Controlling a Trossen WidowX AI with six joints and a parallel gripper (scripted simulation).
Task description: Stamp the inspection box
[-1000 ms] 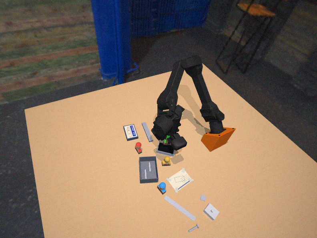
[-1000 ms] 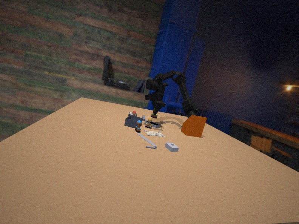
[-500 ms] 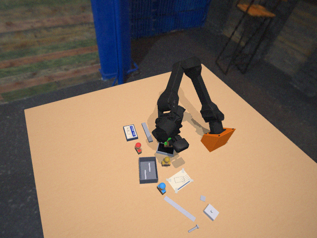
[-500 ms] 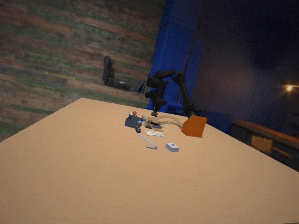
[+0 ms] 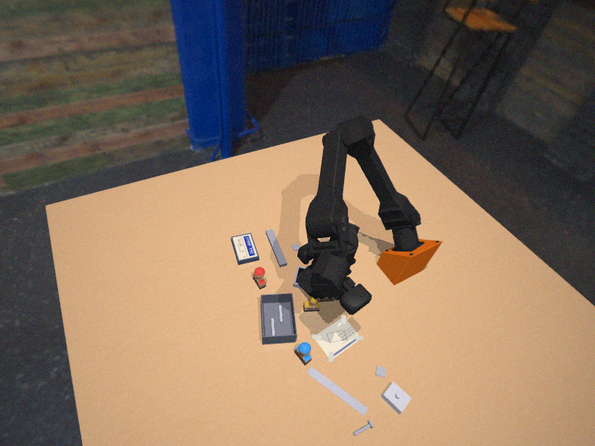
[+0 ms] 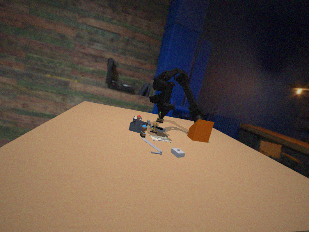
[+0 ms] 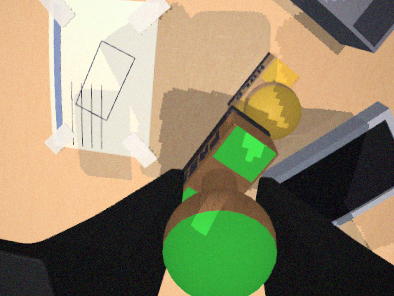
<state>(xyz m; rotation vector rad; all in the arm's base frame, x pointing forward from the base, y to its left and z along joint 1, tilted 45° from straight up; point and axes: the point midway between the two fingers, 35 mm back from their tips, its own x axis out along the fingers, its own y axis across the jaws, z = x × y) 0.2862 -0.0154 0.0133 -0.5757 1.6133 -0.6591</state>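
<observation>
Right now my gripper tip is 10 mm short of the white card, 80 mm to the right of it and 100 mm above it. From my gripper tip the other things lie so: green-knobbed pass stamp: right at my gripper tip; ink pad: 40 mm behind, 90 mm to the right, 90 mm below; yellow stamp: 10 mm ahead, 20 mm to the right, 80 mm below.
</observation>
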